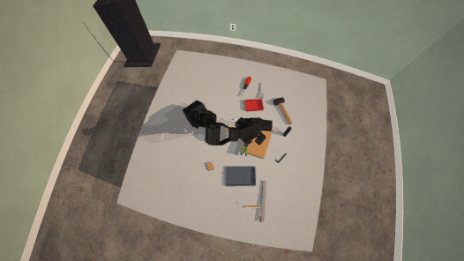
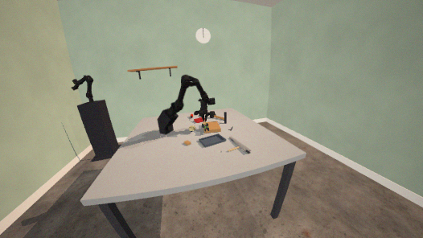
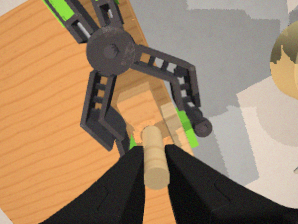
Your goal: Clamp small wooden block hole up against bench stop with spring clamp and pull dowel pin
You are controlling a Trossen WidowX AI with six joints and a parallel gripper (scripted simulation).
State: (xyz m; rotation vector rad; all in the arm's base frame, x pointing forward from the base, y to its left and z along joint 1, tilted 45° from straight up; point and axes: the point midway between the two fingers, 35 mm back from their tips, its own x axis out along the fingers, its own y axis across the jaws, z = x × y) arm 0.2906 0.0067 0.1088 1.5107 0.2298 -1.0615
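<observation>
Now: hand 40 mm above the dowel pin. The rest, counted from my hand: small wooden block 70 mm below; bench stop 10 mm behind, 10 mm to the left, 70 mm below; wooden board 60 mm ahead, 100 mm below.
</observation>
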